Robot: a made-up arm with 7 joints. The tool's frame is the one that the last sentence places. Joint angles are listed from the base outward.
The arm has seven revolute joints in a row. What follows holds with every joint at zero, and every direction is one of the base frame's.
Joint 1 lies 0.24 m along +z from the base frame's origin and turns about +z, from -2.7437 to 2.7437 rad.
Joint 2 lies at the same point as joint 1 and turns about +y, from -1.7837 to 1.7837 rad.
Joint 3 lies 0.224 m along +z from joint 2 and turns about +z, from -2.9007 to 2.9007 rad.
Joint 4 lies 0.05 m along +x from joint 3 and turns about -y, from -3.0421 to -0.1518 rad.
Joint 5 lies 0.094 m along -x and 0.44 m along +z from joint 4 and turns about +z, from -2.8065 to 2.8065 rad.
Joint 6 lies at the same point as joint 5 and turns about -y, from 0.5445 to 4.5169 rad.
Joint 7 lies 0.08 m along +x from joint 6 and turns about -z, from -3.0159 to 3.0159 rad.
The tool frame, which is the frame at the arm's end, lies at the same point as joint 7; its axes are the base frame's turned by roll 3.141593, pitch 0 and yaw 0 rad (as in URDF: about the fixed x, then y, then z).
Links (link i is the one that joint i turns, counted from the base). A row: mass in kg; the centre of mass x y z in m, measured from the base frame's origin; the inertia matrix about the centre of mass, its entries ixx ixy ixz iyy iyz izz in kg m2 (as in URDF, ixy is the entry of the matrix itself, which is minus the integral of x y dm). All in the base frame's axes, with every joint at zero. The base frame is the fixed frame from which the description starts. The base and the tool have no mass.
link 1: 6.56; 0.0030 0.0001 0.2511; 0.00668 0 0 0.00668 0 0.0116
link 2: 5.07; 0.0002 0.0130 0.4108; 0.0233 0 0 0.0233 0 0.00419
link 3: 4.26; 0.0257 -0.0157 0.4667; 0.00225 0 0 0.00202 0 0.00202
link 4: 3.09; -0.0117 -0.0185 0.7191; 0.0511 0 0.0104 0.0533 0 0.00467
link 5: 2.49; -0.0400 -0.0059 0.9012; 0.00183 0 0 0.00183 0 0.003
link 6: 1.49; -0.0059 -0.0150 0.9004; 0.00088 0 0 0.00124 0 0.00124
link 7: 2.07; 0.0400 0.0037 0.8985; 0.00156 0 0 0.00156 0 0.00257
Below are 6 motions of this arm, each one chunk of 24 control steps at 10 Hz.
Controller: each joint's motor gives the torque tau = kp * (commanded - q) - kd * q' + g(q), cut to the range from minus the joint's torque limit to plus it. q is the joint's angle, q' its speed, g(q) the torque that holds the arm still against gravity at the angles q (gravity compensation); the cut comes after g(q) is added. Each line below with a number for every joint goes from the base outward.
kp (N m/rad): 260 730 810 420 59 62 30
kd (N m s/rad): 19 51 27 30 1.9 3.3 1.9
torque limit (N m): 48 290 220 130 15 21 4.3
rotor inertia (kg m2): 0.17 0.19 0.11 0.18 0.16 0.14 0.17
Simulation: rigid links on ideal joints. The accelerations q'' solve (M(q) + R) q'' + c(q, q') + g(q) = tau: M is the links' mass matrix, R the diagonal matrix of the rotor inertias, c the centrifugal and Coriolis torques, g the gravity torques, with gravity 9.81 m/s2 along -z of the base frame. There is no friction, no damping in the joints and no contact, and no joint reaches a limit. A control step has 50 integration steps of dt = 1/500 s. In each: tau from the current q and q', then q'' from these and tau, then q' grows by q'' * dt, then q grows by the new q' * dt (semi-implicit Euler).
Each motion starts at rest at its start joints. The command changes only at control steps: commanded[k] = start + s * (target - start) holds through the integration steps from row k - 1 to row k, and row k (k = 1, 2, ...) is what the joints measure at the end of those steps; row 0 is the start. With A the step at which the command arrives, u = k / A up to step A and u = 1 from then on. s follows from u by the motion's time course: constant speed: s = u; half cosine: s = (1 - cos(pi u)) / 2; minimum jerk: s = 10 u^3 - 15 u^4 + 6 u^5; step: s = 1 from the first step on.
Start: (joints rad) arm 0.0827 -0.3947 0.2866 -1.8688 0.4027 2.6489 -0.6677
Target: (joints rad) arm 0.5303 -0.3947 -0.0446 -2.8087 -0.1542 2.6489 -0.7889
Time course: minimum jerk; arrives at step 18
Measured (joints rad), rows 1 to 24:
1: 0.0832 -0.3949 0.2861 -1.8697 0.4018 2.6490 -0.6678
2: 0.0868 -0.3957 0.2826 -1.8761 0.3958 2.6497 -0.6685
3: 0.0956 -0.3967 0.2745 -1.8939 0.3809 2.6506 -0.6708
4: 0.1113 -0.3972 0.2607 -1.9273 0.3563 2.6512 -0.6752
5: 0.1343 -0.3969 0.2411 -1.9781 0.3222 2.6511 -0.6820
6: 0.1646 -0.3961 0.2160 -2.0454 0.2792 2.6507 -0.6909
7: 0.2013 -0.3950 0.1865 -2.1265 0.2287 2.6499 -0.7016
8: 0.2432 -0.3939 0.1540 -2.2178 0.1731 2.6492 -0.7135
9: 0.2885 -0.3928 0.1200 -2.3150 0.1150 2.6483 -0.7263
10: 0.3351 -0.3920 0.0861 -2.4134 0.0571 2.6475 -0.7391
11: 0.3806 -0.3913 0.0541 -2.5082 0.0024 2.6468 -0.7514
12: 0.4227 -0.3910 0.0251 -2.5947 -0.0465 2.6464 -0.7626
13: 0.4591 -0.3910 0.0006 -2.6690 -0.0874 2.6461 -0.7722
14: 0.4882 -0.3912 -0.0186 -2.7283 -0.1188 2.6461 -0.7798
15: 0.5094 -0.3916 -0.0322 -2.7708 -0.1400 2.6462 -0.7851
16: 0.5226 -0.3921 -0.0402 -2.7968 -0.1516 2.6465 -0.7883
17: 0.5290 -0.3927 -0.0437 -2.8085 -0.1554 2.6471 -0.7895
18: 0.5307 -0.3936 -0.0444 -2.8105 -0.1548 2.6479 -0.7894
19: 0.5305 -0.3944 -0.0446 -2.8092 -0.1539 2.6488 -0.7890
20: 0.5302 -0.3949 -0.0446 -2.8084 -0.1540 2.6492 -0.7887
21: 0.5302 -0.3948 -0.0446 -2.8084 -0.1542 2.6491 -0.7888
22: 0.5303 -0.3947 -0.0446 -2.8087 -0.1542 2.6489 -0.7889
23: 0.5303 -0.3947 -0.0446 -2.8088 -0.1542 2.6488 -0.7889
24: 0.5303 -0.3947 -0.0446 -2.8087 -0.1542 2.6489 -0.7889

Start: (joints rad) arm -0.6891 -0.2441 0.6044 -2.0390 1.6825 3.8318 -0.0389
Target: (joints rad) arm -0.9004 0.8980 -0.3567 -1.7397 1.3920 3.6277 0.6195
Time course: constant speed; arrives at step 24
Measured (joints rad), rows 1 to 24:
1: -0.6792 -0.2110 0.5701 -2.0239 1.6697 3.8299 -0.0240
2: -0.6935 -0.1637 0.5256 -2.0127 1.6525 3.8177 0.0072
3: -0.7166 -0.1131 0.4806 -2.0039 1.6426 3.8045 0.0405
4: -0.7333 -0.0640 0.4392 -1.9936 1.6326 3.7949 0.0694
5: -0.7411 -0.0166 0.4005 -1.9812 1.6195 3.7874 0.0955
6: -0.7454 0.0303 0.3622 -1.9681 1.6067 3.7800 0.1218
7: -0.7512 0.0776 0.3228 -1.9553 1.5949 3.7718 0.1492
8: -0.7599 0.1254 0.2825 -1.9430 1.5830 3.7631 0.1769
9: -0.7700 0.1732 0.2419 -1.9307 1.5708 3.7543 0.2045
10: -0.7799 0.2209 0.2017 -1.9184 1.5586 3.7456 0.2320
11: -0.7889 0.2684 0.1617 -1.9060 1.5466 3.7371 0.2593
12: -0.7973 0.3160 0.1219 -1.8935 1.5345 3.7287 0.2867
13: -0.8056 0.3636 0.0820 -1.8811 1.5223 3.7203 0.3142
14: -0.8142 0.4112 0.0420 -1.8687 1.5102 3.7118 0.3416
15: -0.8230 0.4587 0.0019 -1.8563 1.4981 3.7033 0.3690
16: -0.8320 0.5063 -0.0381 -1.8438 1.4860 3.6948 0.3965
17: -0.8409 0.5538 -0.0782 -1.8314 1.4739 3.6863 0.4239
18: -0.8497 0.6014 -0.1182 -1.8190 1.4618 3.6778 0.4513
19: -0.8584 0.6489 -0.1582 -1.8065 1.4498 3.6693 0.4788
20: -0.8672 0.6964 -0.1982 -1.7941 1.4377 3.6609 0.5062
21: -0.8759 0.7439 -0.2382 -1.7816 1.4256 3.6524 0.5336
22: -0.8847 0.7914 -0.2783 -1.7691 1.4135 3.6439 0.5611
23: -0.8936 0.8389 -0.3184 -1.7566 1.4014 3.6354 0.5885
24: -0.9024 0.8864 -0.3584 -1.7442 1.3893 3.6270 0.6159

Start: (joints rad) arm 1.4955 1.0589 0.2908 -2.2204 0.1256 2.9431 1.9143
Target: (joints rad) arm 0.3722 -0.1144 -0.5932 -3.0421 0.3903 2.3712 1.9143
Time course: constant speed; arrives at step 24
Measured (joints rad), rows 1 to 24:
1: 1.4792 1.0230 0.2593 -2.2505 0.1247 2.9193 1.9137
2: 1.4239 0.9750 0.2147 -2.2817 0.1448 2.8938 1.9134
3: 1.3616 0.9233 0.1728 -2.3108 0.1667 2.8735 1.9140
4: 1.3106 0.8730 0.1364 -2.3430 0.1752 2.8516 1.9145
5: 1.2675 0.8248 0.1016 -2.3785 0.1815 2.8267 1.9144
6: 1.2236 0.7768 0.0655 -2.4142 0.1928 2.8018 1.9141
7: 1.1766 0.7280 0.0282 -2.4486 0.2053 2.7780 1.9141
8: 1.1286 0.6789 -0.0090 -2.4824 0.2166 2.7547 1.9142
9: 1.0815 0.6299 -0.0457 -2.5164 0.2274 2.7311 1.9143
10: 1.0349 0.5812 -0.0823 -2.5508 0.2383 2.7072 1.9143
11: 0.9881 0.5324 -0.1190 -2.5851 0.2494 2.6833 1.9142
12: 0.9412 0.4836 -0.1558 -2.6194 0.2605 2.6595 1.9142
13: 0.8943 0.4348 -0.1925 -2.6537 0.2716 2.6357 1.9143
14: 0.8474 0.3861 -0.2292 -2.6881 0.2826 2.6119 1.9143
15: 0.8006 0.3373 -0.2658 -2.7224 0.2937 2.5881 1.9143
16: 0.7538 0.2886 -0.3025 -2.7567 0.3048 2.5643 1.9143
17: 0.7070 0.2399 -0.3391 -2.7911 0.3158 2.5404 1.9143
18: 0.6602 0.1911 -0.3757 -2.8255 0.3269 2.5166 1.9143
19: 0.6134 0.1424 -0.4123 -2.8599 0.3379 2.4927 1.9143
20: 0.5667 0.0937 -0.4489 -2.8943 0.3490 2.4689 1.9143
21: 0.5200 0.0450 -0.4854 -2.9287 0.3601 2.4450 1.9143
22: 0.4734 -0.0037 -0.5220 -2.9631 0.3711 2.4211 1.9144
23: 0.4269 -0.0525 -0.5585 -2.9975 0.3822 2.3973 1.9144
24: 0.3803 -0.1012 -0.5950 -3.0320 0.3932 2.3734 1.9144

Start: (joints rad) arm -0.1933 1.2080 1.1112 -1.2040 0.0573 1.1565 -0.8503
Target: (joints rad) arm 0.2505 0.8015 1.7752 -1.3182 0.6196 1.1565 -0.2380
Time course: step
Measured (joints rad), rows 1 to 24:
1: -0.3543 1.0428 1.5833 -1.3387 0.3137 1.1673 -0.7095
2: -0.1712 0.7768 1.8873 -1.1648 0.8256 1.2000 -0.3527
3: 0.2083 0.7641 1.7979 -1.2645 0.7470 1.1595 -0.1301
4: 0.3915 0.7928 1.7599 -1.3959 0.5133 1.1423 -0.1358
5: 0.4092 0.7811 1.7915 -1.3975 0.5929 1.1254 -0.2255
6: 0.3418 0.7795 1.7934 -1.3489 0.6685 1.1391 -0.2655
7: 0.2572 0.7995 1.7713 -1.3158 0.6219 1.1617 -0.2539
8: 0.2019 0.8149 1.7617 -1.2998 0.5998 1.1712 -0.2356
9: 0.1940 0.8149 1.7668 -1.2962 0.6191 1.1685 -0.2321
10: 0.2202 0.8073 1.7738 -1.3049 0.6249 1.1614 -0.2369
11: 0.2525 0.8005 1.7775 -1.3185 0.6191 1.1549 -0.2396
12: 0.2706 0.7971 1.7786 -1.3267 0.6188 1.1517 -0.2388
13: 0.2705 0.7972 1.7779 -1.3266 0.6207 1.1524 -0.2375
14: 0.2599 0.7996 1.7759 -1.3220 0.6200 1.1551 -0.2374
15: 0.2485 0.8021 1.7742 -1.3174 0.6190 1.1575 -0.2379
16: 0.2427 0.8033 1.7738 -1.3150 0.6192 1.1584 -0.2382
17: 0.2434 0.8030 1.7743 -1.3153 0.6195 1.1579 -0.2382
18: 0.2477 0.8021 1.7751 -1.3170 0.6196 1.1569 -0.2381
19: 0.2517 0.8012 1.7756 -1.3187 0.6197 1.1561 -0.2380
20: 0.2535 0.8008 1.7757 -1.3194 0.6197 1.1558 -0.2379
21: 0.2529 0.8010 1.7755 -1.3192 0.6197 1.1560 -0.2380
22: 0.2513 0.8013 1.7752 -1.3185 0.6196 1.1564 -0.2380
23: 0.2499 0.8017 1.7750 -1.3180 0.6196 1.1567 -0.2380
24: 0.2494 0.8018 1.7750 -1.3177 0.6196 1.1568 -0.2380

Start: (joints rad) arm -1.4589 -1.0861 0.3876 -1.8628 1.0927 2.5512 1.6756
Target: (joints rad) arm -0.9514 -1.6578 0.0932 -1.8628 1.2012 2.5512 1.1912
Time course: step
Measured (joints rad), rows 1 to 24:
1: -1.2464 -1.4485 0.1086 -1.9605 1.2297 2.4533 1.5529
2: -0.9548 -1.6792 0.0821 -1.7807 1.2095 2.5614 1.2502
3: -0.9115 -1.7375 0.0784 -1.7460 1.1130 2.6009 1.0887
4: -0.9276 -1.6944 0.0884 -1.8096 1.1767 2.5722 1.1233
5: -0.9553 -1.6477 0.0991 -1.8736 1.2369 2.5371 1.1971
6: -0.9629 -1.6369 0.0976 -1.8910 1.2192 2.5355 1.2179
7: -0.9549 -1.6488 0.0927 -1.8752 1.1960 2.5480 1.2011
8: -0.9490 -1.6606 0.0917 -1.8590 1.1955 2.5550 1.1863
9: -0.9492 -1.6630 0.0927 -1.8557 1.1994 2.5545 1.1855
10: -0.9512 -1.6598 0.0935 -1.8600 1.2009 2.5517 1.1903
11: -0.9521 -1.6570 0.0935 -1.8638 1.2022 2.5502 1.1927
12: -0.9518 -1.6565 0.0932 -1.8645 1.2023 2.5505 1.1922
13: -0.9514 -1.6573 0.0931 -1.8634 1.2012 2.5511 1.1912
14: -0.9513 -1.6580 0.0932 -1.8625 1.2007 2.5514 1.1908
15: -0.9513 -1.6581 0.0932 -1.8624 1.2010 2.5514 1.1910
16: -0.9514 -1.6579 0.0932 -1.8627 1.2013 2.5512 1.1912
17: -0.9514 -1.6577 0.0932 -1.8629 1.2013 2.5511 1.1913
18: -0.9514 -1.6577 0.0932 -1.8629 1.2012 2.5512 1.1912
19: -0.9514 -1.6578 0.0932 -1.8628 1.2012 2.5512 1.1912
20: -0.9514 -1.6578 0.0932 -1.8628 1.2012 2.5512 1.1912
21: -0.9514 -1.6578 0.0932 -1.8628 1.2012 2.5512 1.1912
22: -0.9514 -1.6578 0.0932 -1.8628 1.2012 2.5512 1.1912
23: -0.9514 -1.6578 0.0932 -1.8628 1.2012 2.5512 1.1912
24: -0.9514 -1.6578 0.0932 -1.8628 1.2012 2.5512 1.1912

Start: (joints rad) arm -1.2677 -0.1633 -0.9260 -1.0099 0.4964 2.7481 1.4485
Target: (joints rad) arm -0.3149 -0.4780 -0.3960 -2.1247 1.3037 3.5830 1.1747
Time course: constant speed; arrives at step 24
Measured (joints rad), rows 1 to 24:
1: -1.2452 -0.1799 -0.9065 -1.0383 0.5267 2.7814 1.4415
2: -1.2075 -0.1918 -0.8840 -1.0847 0.5736 2.8201 1.4285
3: -1.1629 -0.2002 -0.8601 -1.1364 0.6074 2.8515 1.4155
4: -1.1176 -0.2095 -0.8362 -1.1860 0.6368 2.8839 1.4039
5: -1.0758 -0.2217 -0.8136 -1.2329 0.6707 2.9189 1.3929
6: -1.0373 -0.2359 -0.7922 -1.2783 0.7055 2.9546 1.3818
7: -0.9997 -0.2502 -0.7706 -1.3236 0.7388 2.9901 1.3703
8: -0.9609 -0.2639 -0.7486 -1.3695 0.7721 3.0250 1.3587
9: -0.9208 -0.2768 -0.7262 -1.4162 0.8059 3.0595 1.3473
10: -0.8801 -0.2894 -0.7037 -1.4631 0.8396 3.0941 1.3359
11: -0.8397 -0.3023 -0.6813 -1.5098 0.8732 3.1288 1.3246
12: -0.7998 -0.3154 -0.6591 -1.5562 0.9068 3.1636 1.3132
13: -0.7602 -0.3287 -0.6370 -1.6026 0.9404 3.1985 1.3017
14: -0.7206 -0.3419 -0.6149 -1.6489 0.9740 3.2333 1.2903
15: -0.6808 -0.3550 -0.5927 -1.6954 1.0076 3.2681 1.2789
16: -0.6409 -0.3681 -0.5705 -1.7419 1.0412 3.3029 1.2675
17: -0.6009 -0.3812 -0.5483 -1.7884 1.0748 3.3376 1.2561
18: -0.5611 -0.3944 -0.5261 -1.8349 1.1084 3.3724 1.2447
19: -0.5213 -0.4075 -0.5039 -1.8813 1.1420 3.4073 1.2333
20: -0.4815 -0.4207 -0.4818 -1.9277 1.1756 3.4421 1.2219
21: -0.4417 -0.4338 -0.4596 -1.9742 1.2093 3.4769 1.2105
22: -0.4019 -0.4470 -0.4375 -2.0206 1.2429 3.5117 1.1990
23: -0.3620 -0.4602 -0.4153 -2.0671 1.2765 3.5465 1.1876
24: -0.3222 -0.4733 -0.3932 -2.1135 1.3101 3.5813 1.1762

